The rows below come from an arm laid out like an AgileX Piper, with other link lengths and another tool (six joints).
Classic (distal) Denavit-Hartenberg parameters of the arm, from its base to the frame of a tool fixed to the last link. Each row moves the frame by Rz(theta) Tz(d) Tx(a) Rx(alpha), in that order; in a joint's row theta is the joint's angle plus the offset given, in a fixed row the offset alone. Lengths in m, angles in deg.
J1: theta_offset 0; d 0.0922; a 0; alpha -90
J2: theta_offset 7.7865; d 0; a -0.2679; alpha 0
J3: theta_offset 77.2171; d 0; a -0.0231; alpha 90
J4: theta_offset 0; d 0.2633; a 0; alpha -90
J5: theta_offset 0; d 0; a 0; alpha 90
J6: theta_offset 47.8; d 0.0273; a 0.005; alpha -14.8
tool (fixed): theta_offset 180; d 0.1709; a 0; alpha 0
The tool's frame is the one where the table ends.
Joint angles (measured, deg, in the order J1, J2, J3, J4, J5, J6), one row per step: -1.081 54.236 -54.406 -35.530 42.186 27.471; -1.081 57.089 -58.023 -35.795 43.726 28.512; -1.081 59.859 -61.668 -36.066 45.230 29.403; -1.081 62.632 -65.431 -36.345 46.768 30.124; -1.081 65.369 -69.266 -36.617 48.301 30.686; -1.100 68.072 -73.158 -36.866 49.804 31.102; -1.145 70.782 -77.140 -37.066 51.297 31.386; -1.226 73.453 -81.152 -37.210 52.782 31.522; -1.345 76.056 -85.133 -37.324 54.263 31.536; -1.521 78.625 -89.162 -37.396 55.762 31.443; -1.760 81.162 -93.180 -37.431 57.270 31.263; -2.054 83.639 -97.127 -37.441 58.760 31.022
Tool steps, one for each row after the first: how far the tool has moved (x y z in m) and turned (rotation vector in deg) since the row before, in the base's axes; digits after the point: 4 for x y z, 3 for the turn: 0.0100 -0.0037 0.0087 0.638 0.062 -1.419; 0.0099 -0.0036 0.0088 0.516 -0.033 -1.339; 0.0099 -0.0036 0.0089 0.388 -0.063 -1.288; 0.0099 -0.0035 0.0090 0.285 -0.117 -1.216; 0.0098 -0.0034 0.0090 0.210 -0.177 -1.150; 0.0098 -0.0034 0.0089 0.176 -0.214 -1.103; 0.0095 -0.0034 0.0086 0.141 -0.225 -1.054; 0.0090 -0.0036 0.0081 0.102 -0.209 -1.025; 0.0086 -0.0038 0.0079 0.090 -0.225 -1.029; 0.0082 -0.0042 0.0073 0.089 -0.195 -1.042; 0.0076 -0.0044 0.0066 0.090 -0.166 -1.044
